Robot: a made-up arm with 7 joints.
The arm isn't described. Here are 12 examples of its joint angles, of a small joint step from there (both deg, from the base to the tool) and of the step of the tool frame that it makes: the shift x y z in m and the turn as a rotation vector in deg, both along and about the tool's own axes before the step.
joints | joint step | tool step
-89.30 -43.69 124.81 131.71 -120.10 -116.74 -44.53 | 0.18 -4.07 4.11 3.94 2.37 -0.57 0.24 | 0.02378 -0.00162 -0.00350 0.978 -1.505 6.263
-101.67 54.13 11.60 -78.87 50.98 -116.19 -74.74 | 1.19 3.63 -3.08 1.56 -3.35 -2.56 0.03 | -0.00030 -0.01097 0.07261 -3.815 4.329 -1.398
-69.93 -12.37 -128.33 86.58 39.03 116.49 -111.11 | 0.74 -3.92 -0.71 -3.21 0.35 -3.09 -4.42 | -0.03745 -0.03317 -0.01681 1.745 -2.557 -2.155
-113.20 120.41 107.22 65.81 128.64 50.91 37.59 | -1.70 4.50 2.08 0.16 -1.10 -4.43 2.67 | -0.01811 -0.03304 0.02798 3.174 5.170 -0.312
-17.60 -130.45 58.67 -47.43 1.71 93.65 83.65 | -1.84 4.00 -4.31 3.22 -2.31 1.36 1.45 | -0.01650 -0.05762 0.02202 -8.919 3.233 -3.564
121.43 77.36 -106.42 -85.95 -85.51 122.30 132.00 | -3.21 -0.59 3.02 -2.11 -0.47 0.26 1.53 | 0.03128 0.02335 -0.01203 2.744 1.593 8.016
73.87 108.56 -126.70 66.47 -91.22 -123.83 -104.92 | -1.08 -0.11 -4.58 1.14 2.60 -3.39 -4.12 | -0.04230 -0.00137 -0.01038 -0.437 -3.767 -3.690
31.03 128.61 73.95 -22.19 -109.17 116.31 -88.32 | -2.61 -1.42 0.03 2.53 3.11 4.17 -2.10 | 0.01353 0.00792 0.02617 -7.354 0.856 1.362
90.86 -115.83 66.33 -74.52 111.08 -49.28 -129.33 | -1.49 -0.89 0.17 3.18 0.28 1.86 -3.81 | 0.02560 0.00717 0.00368 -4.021 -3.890 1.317
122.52 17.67 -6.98 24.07 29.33 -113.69 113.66 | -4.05 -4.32 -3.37 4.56 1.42 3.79 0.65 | 0.00253 -0.00809 -0.09683 -11.903 2.965 -0.906
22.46 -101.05 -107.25 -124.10 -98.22 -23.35 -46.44 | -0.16 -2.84 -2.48 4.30 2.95 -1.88 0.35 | -0.08810 -0.01924 -0.01071 2.350 -2.679 -8.599
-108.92 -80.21 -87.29 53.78 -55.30 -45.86 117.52 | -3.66 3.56 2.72 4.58 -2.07 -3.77 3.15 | -0.03127 0.01491 -0.05165 1.595 -0.405 2.982
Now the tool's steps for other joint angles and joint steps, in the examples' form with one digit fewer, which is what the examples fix.
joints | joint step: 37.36 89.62 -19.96 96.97 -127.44 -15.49 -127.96 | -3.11 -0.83 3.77 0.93 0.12 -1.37 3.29
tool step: 0.0419 -0.0282 -0.0125 1.63 -4.95 -1.52
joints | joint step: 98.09 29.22 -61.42 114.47 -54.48 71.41 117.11 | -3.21 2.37 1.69 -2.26 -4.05 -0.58 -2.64
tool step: 0.0338 0.0330 -0.0120 -1.49 5.84 3.09
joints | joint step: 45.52 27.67 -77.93 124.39 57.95 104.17 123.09 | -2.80 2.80 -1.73 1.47 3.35 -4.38 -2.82
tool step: 0.0538 0.0114 0.0094 1.58 -5.77 4.35
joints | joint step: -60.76 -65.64 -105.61 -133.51 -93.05 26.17 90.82 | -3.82 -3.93 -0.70 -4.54 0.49 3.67 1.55
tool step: -0.0110 0.0188 0.0057 -2.82 -1.81 4.26
